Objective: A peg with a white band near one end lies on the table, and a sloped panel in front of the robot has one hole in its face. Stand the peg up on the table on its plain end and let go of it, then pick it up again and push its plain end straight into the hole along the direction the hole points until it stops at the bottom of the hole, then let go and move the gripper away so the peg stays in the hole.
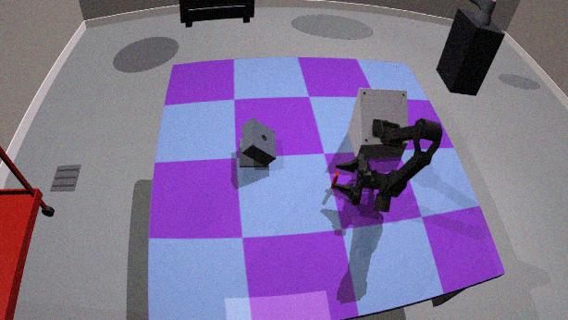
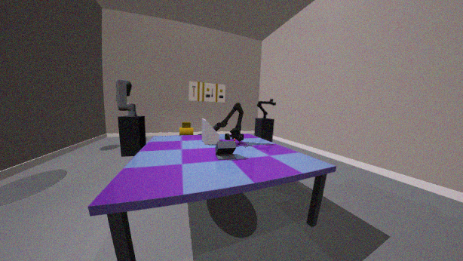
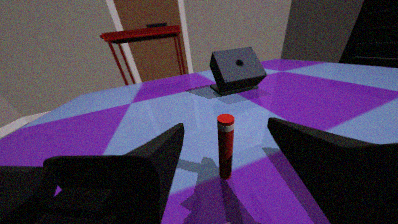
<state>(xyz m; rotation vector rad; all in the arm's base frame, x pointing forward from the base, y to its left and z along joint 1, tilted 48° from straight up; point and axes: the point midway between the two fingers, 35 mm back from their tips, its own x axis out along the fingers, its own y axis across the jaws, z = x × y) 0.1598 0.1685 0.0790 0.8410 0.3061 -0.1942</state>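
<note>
My gripper tip is now 1 cm past the red peg and 1 cm above it. From my gripper tip the other things lie so: sloped panel (25 cm ahead, 15 cm to the right).
</note>
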